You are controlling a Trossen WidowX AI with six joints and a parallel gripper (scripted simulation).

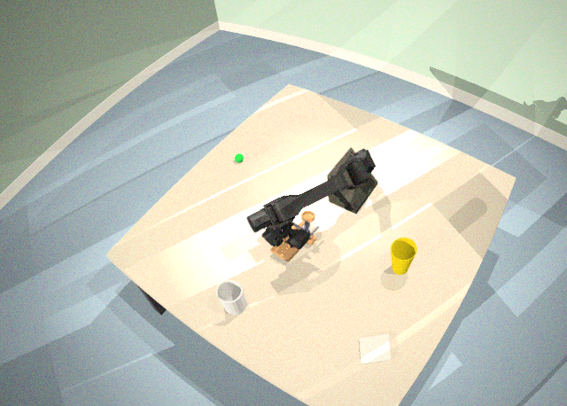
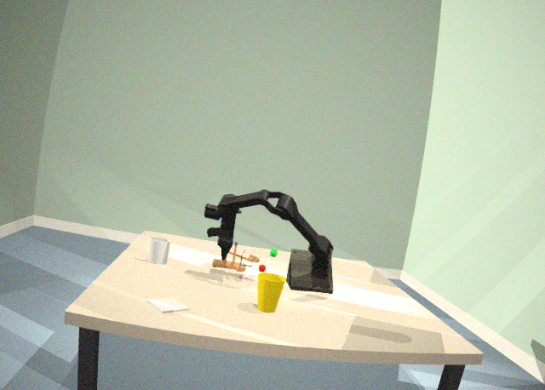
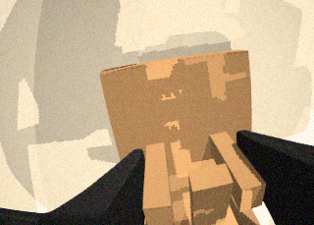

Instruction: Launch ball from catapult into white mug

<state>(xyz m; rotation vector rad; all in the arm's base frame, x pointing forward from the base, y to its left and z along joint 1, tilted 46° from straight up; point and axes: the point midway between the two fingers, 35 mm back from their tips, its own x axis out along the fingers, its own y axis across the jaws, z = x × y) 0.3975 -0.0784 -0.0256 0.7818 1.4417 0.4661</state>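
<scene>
The red ball lies 200 mm behind my gripper tip, 90 mm to the right of it and 50 mm below it. From my gripper tip the other things lie so: white mug (270 mm ahead, 60 mm to the right, 40 mm below); then wooden catapult (60 mm behind, 30 mm to the left, 20 mm above); then yellow cup (400 mm to the left, 110 mm behind, 30 mm below).
</scene>
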